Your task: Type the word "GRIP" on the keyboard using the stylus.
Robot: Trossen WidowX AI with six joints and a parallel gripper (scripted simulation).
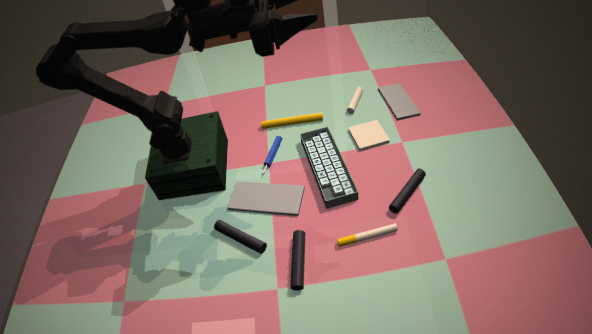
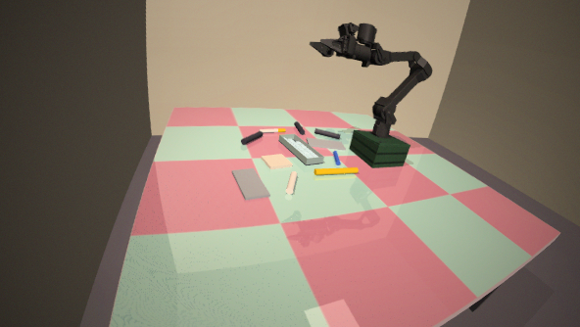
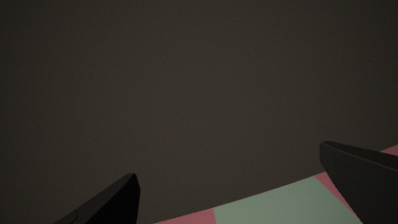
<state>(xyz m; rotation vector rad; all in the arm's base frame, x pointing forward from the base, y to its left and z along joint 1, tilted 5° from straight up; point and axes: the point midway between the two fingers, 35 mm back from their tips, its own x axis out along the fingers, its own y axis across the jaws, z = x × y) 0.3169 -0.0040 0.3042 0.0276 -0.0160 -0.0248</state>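
The blue stylus lies 39 cm below my gripper tip, 14 cm behind it and 4 cm to the left of it. The rest, counted from my gripper tip: stylus tip: 39 cm below, 16 cm behind, 1 cm to the left; then yellow stick: 39 cm below, 17 cm to the left, 8 cm behind; then beige pad: 39 cm below, 10 cm ahead, 8 cm to the left.
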